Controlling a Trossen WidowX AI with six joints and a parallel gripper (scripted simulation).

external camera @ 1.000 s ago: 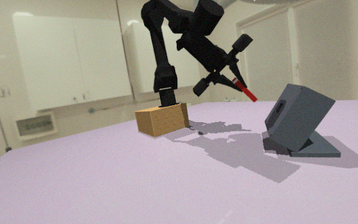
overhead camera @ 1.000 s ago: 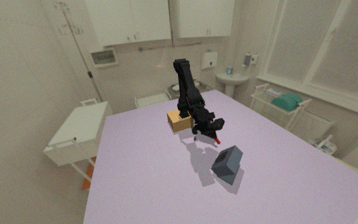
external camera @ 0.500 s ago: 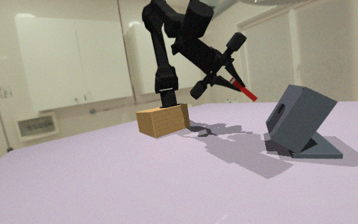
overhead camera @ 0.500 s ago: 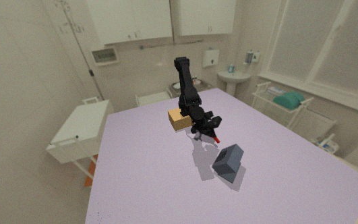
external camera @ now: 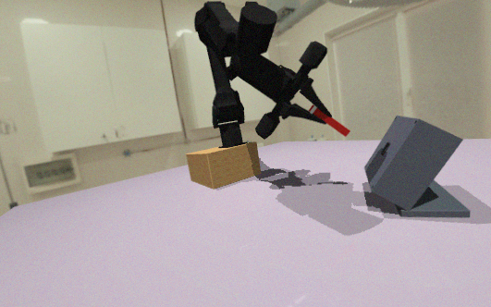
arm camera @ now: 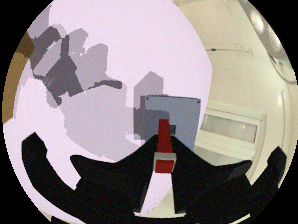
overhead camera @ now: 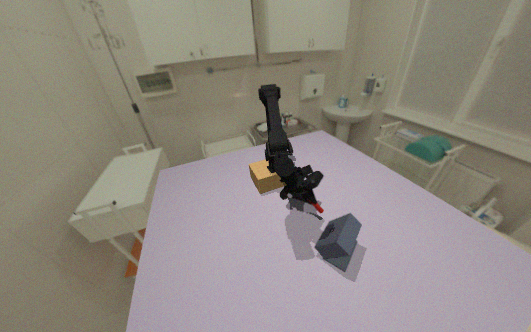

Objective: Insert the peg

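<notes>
Now: the dark grey sloped panel 110 mm ahead of my gripper tip, 30 mm to the left of it and 70 mm below it. Round my gripper tip: red peg 10 mm behind, 10 mm to the right, 10 mm above.
</notes>
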